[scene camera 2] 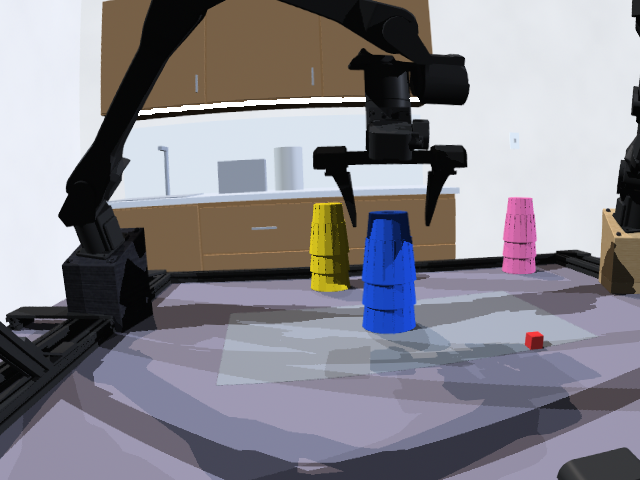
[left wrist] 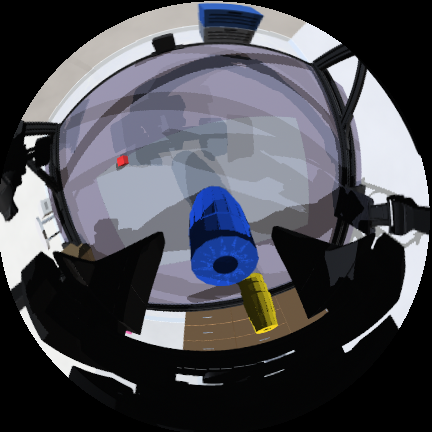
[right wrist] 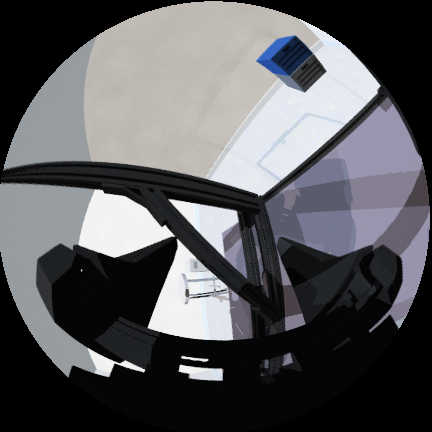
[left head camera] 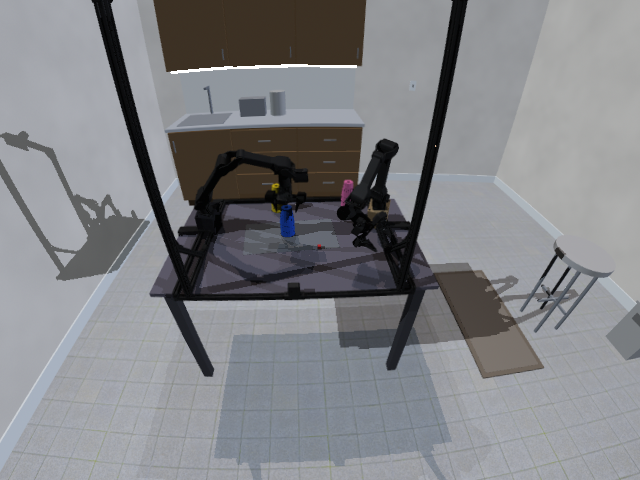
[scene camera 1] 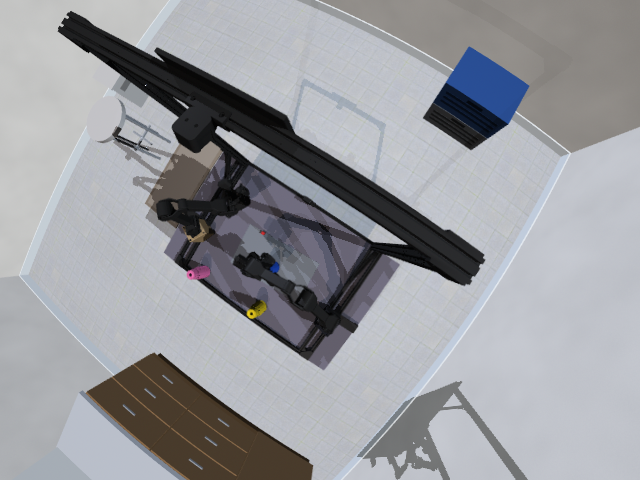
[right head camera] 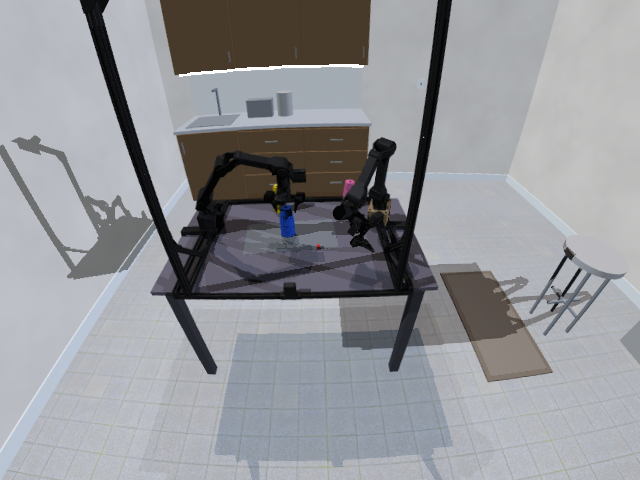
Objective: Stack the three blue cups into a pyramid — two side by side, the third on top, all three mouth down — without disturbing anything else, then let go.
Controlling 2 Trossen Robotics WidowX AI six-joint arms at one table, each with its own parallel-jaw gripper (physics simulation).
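Places are measured from the left arm's base along level axes (x ahead, y left, z up), in centimetres.
Where they show: left gripper, between the fingertips: [scene camera 2: 391,226] [left wrist: 219,234] [left head camera: 286,212] [right head camera: 285,212]; right gripper, between the fingertips: [right wrist: 228,242] [left head camera: 383,244] [scene camera 1: 235,178] [right head camera: 380,244]; left arm's base, origin of its link: [scene camera 2: 103,245] [left wrist: 371,215] [left head camera: 206,209] [scene camera 1: 327,323] [right head camera: 208,210]; right arm's base, origin of its link: [scene camera 2: 634,222] [left head camera: 379,205] [scene camera 1: 193,230] [right head camera: 379,204].
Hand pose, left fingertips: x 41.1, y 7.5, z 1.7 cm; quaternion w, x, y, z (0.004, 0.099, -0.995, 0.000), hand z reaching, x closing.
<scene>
Each offset is from my left fingertips to the centre of the thing. Level surfaces: height alone.
The three blue cups @(dx -0.4, dy +1.1, dz -2.8 cm) [left head camera: 287,223] [right head camera: 287,223] [scene camera 1: 274,267] @(dx -0.4, dy +1.1, dz -6.0 cm) [scene camera 2: 388,289] [left wrist: 216,215] stand nested in one upright stack, mouth down, on the pale mat @(dz -13.5 cm) [scene camera 2: 268,356] [left wrist: 280,150]. My left gripper [left head camera: 285,207] [scene camera 2: 391,225] [left wrist: 219,234] is open and empty, pointing down above the blue stack. In scene camera 2 its fingertips show on either side of the stack's top, and in the left wrist view the stack lies between the fingers. My right gripper [left head camera: 364,245] [right wrist: 228,242] is open and empty near the right arm's base, away from the cups.
A yellow cup stack @(dx -14.6, dy +20.9, dz -2.8 cm) [scene camera 1: 256,308] [scene camera 2: 329,248] [left wrist: 259,302] stands behind the blue one. A pink stack @(dx +21.6, dy +38.8, dz -2.8 cm) [left head camera: 347,190] [scene camera 1: 198,272] [scene camera 2: 520,235] stands at the back right. A small red cube @(dx +18.1, dy -5.3, dz -12.7 cm) [left head camera: 318,246] [scene camera 2: 534,340] [left wrist: 122,160] lies at the mat's front right edge.
</scene>
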